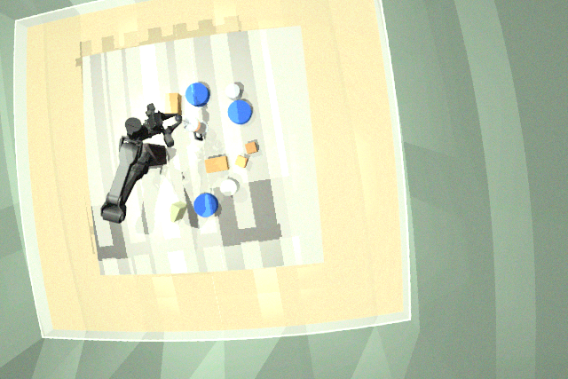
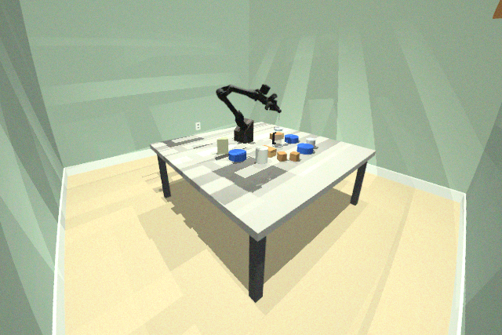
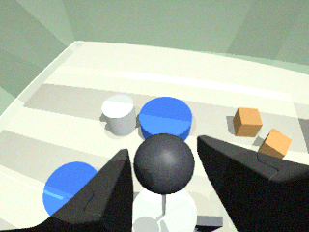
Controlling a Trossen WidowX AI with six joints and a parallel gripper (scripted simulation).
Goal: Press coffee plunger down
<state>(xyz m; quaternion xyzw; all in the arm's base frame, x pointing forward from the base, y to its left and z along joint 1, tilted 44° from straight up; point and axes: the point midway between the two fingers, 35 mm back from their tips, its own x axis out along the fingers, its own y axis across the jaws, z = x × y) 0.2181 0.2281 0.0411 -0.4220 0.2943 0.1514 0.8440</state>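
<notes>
The coffee press lies 20 mm to the right of my gripper tip and 140 mm below it. The rest, counted from my gripper tip: white cylinder (160 mm ahead, 310 mm to the right, 230 mm below); then pale box (130 mm behind, 440 mm to the right, 230 mm below); then grey cylinder (180 mm ahead, 170 mm to the left, 250 mm below).
</notes>
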